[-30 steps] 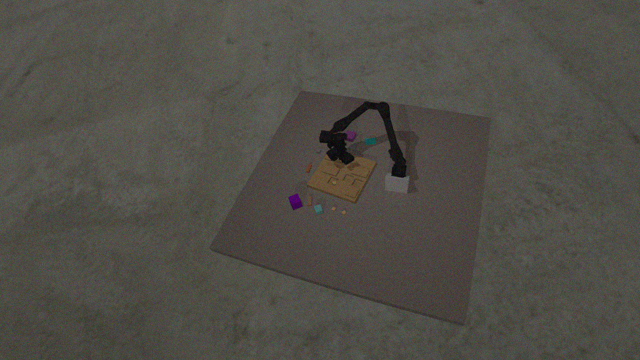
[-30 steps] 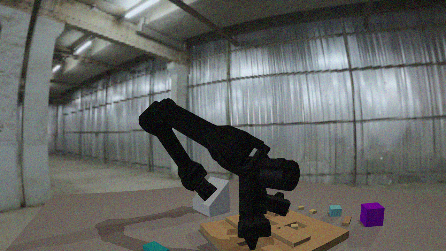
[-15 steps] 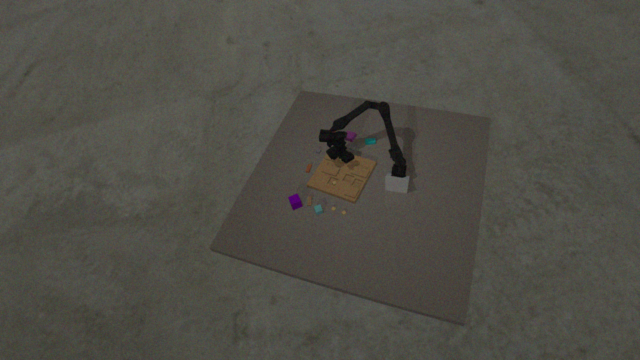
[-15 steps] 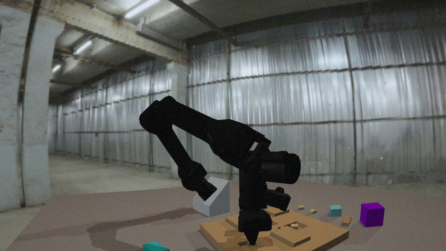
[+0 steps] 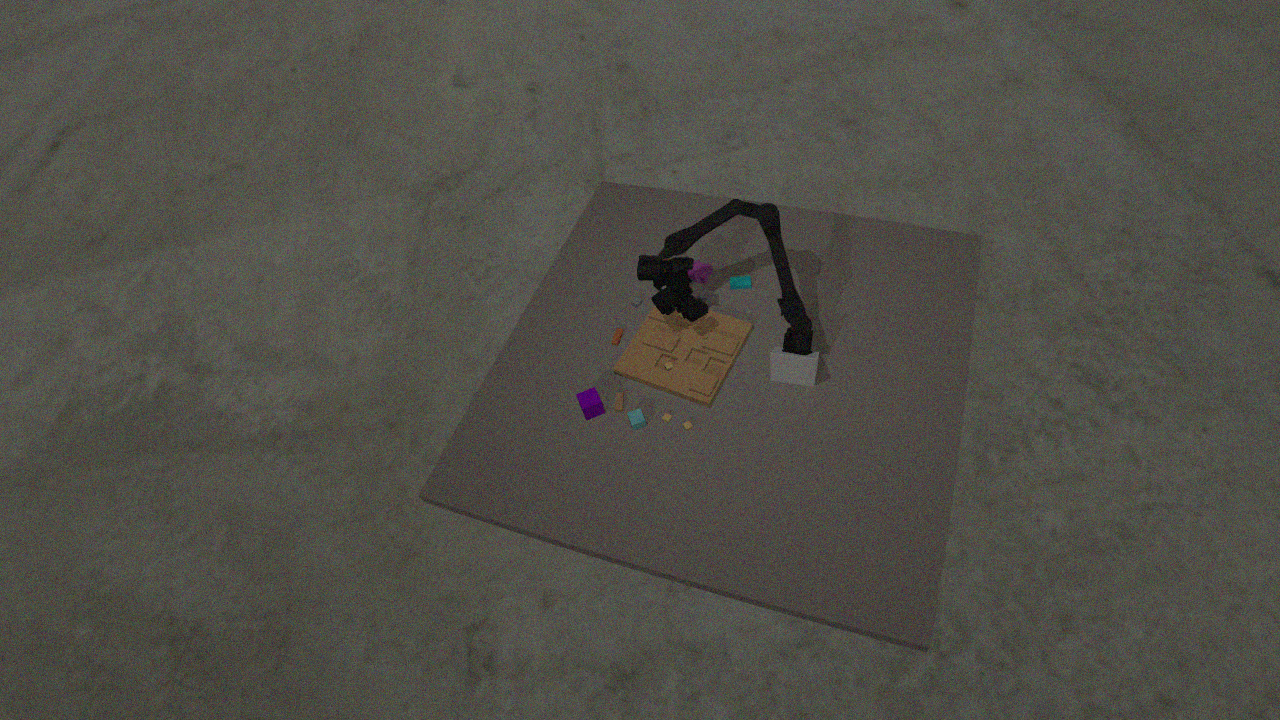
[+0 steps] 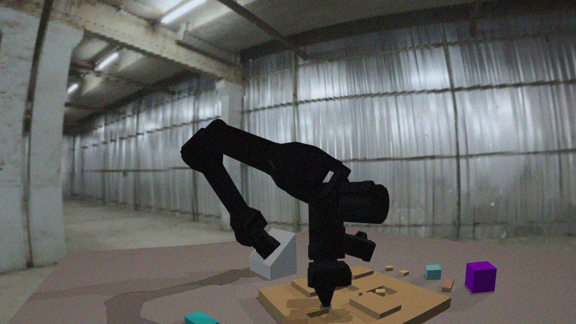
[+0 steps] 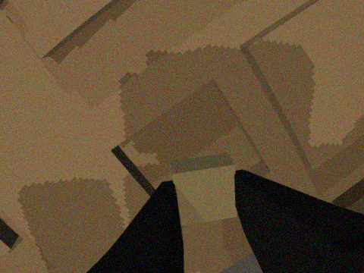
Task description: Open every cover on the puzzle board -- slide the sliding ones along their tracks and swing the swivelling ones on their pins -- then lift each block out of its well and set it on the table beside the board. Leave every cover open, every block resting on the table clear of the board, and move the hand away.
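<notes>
Right now the teal block is 210 mm to the right of my gripper tip, 90 mm behind it and 40 mm below it. From my gripper tip the other things lie so: magenta block 200 mm to the right, 40 mm ahead, 30 mm below; then brown block 120 mm to the right, 70 mm ahead, 20 mm below; then orange cube 180 mm to the right, 140 mm ahead, 30 mm below.
</notes>
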